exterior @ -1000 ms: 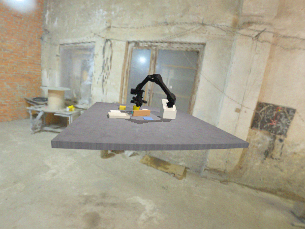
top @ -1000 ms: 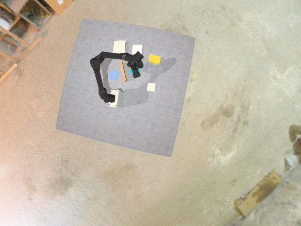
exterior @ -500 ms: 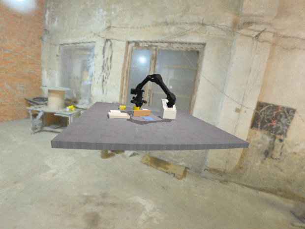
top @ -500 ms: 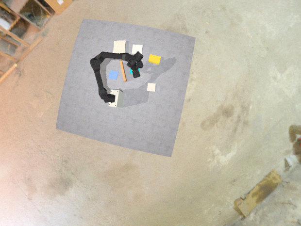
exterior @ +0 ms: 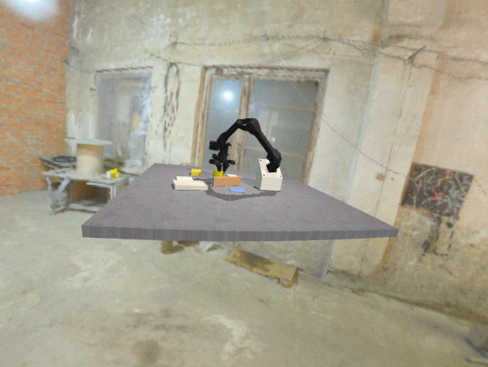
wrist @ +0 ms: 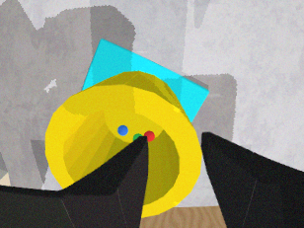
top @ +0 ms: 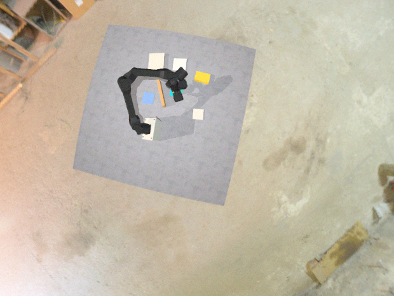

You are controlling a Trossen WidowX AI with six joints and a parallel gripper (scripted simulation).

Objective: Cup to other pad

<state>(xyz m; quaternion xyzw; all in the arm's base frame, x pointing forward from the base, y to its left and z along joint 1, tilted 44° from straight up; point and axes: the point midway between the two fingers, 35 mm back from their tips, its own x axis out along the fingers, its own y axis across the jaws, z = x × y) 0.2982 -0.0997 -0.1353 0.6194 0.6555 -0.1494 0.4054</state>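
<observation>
Now: the yellow cup 20 mm ahead of my gripper tip, 10 mm to the left of it and 10 mm below it. From my gripper tip the other things lie so: white block (150 mm behind, 160 mm to the right, 40 mm below); yellow block (140 mm ahead, 180 mm to the right, 30 mm below); orange bar (120 mm to the left, 30 mm below).
</observation>
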